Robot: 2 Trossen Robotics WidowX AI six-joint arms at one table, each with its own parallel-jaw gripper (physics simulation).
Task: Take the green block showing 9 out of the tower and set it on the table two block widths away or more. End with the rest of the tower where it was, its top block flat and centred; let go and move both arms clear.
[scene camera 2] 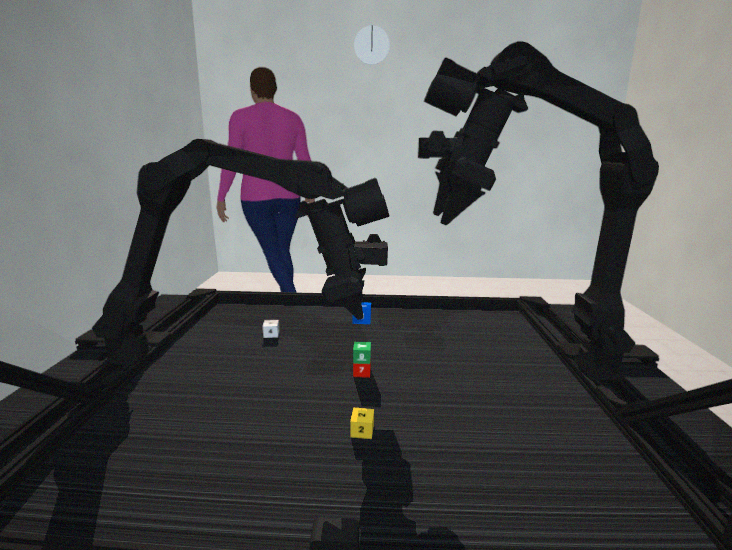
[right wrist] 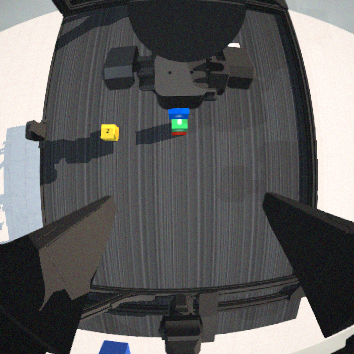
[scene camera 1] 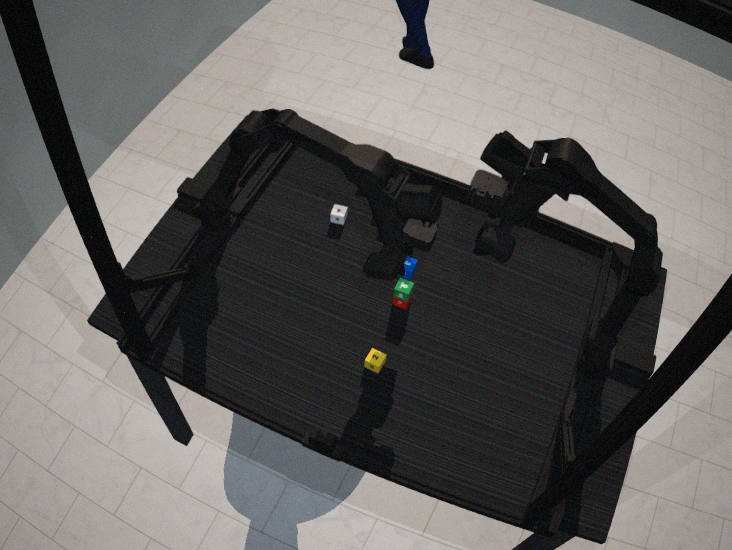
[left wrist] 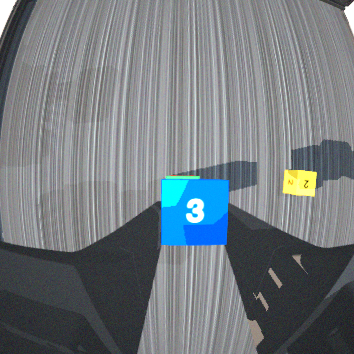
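Pixels of known places: left gripper, fingertip midpoint: [scene camera 2: 361, 314] [right wrist: 177, 107] [scene camera 1: 405, 268] [left wrist: 191, 208]; right gripper, fingertip midpoint: [scene camera 2: 439, 219] [right wrist: 191, 201]; left arm's base, link origin: [scene camera 2: 128, 355] [scene camera 1: 215, 224]; right arm's base, link origin: [scene camera 2: 597, 370] [right wrist: 180, 303] [scene camera 1: 591, 370].
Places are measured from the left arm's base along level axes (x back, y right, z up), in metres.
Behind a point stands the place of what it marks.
Observation:
My left gripper [scene camera 1: 406, 271] @(y 0.001, x -0.464, z 0.104 m) [scene camera 2: 360, 313] @(y 0.001, x -0.464, z 0.104 m) [left wrist: 191, 208] @(y 0.001, x -0.464, z 0.104 m) is shut on the blue block showing 3 [scene camera 1: 410, 266] @(y 0.006, x -0.474, z 0.122 m) [scene camera 2: 365, 313] @(y 0.017, x -0.472, z 0.114 m) [left wrist: 195, 235] @(y 0.002, x -0.454, z 0.122 m) [right wrist: 178, 112] @(y 0.001, x -0.480, z 0.121 m) and holds it in the air, above and a little behind the tower in scene camera 2. The green block [scene camera 1: 403, 289] @(y 0.006, x -0.468, z 0.038 m) [scene camera 2: 362, 353] @(y 0.013, x -0.467, z 0.031 m) [right wrist: 179, 124] @(y -0.003, x -0.474, z 0.039 m) rests on the red block showing 7 [scene camera 1: 401, 303] @(y 0.013, x -0.470, z -0.003 m) [scene camera 2: 361, 370] @(y 0.013, x -0.465, z -0.005 m) [right wrist: 178, 133] @(y -0.003, x -0.482, z -0.008 m), its top uncovered. In the left wrist view the blue block hides most of the green block [left wrist: 183, 177] @(y -0.001, x -0.480, z 0.039 m). My right gripper [scene camera 2: 441, 218] @(y 0.000, x -0.593, z 0.281 m) [right wrist: 191, 201] @(y 0.000, x -0.593, z 0.281 m) is open and empty, high at the right, away from the tower.
A yellow block showing 2 [scene camera 1: 375, 360] @(y 0.168, x -0.477, z 0.009 m) [scene camera 2: 361, 423] @(y 0.178, x -0.474, z 0.007 m) [left wrist: 299, 183] @(y 0.151, x -0.474, z 0.010 m) [right wrist: 109, 132] @(y 0.156, x -0.479, z 0.010 m) stands on the table, nearer scene camera 2 than the tower. A white block showing 4 [scene camera 1: 339, 214] @(y -0.142, x -0.253, z 0.009 m) [scene camera 2: 270, 328] @(y -0.137, x -0.251, z 0.004 m) stands to the left. A person [scene camera 2: 269, 153] is beyond the table's far edge.

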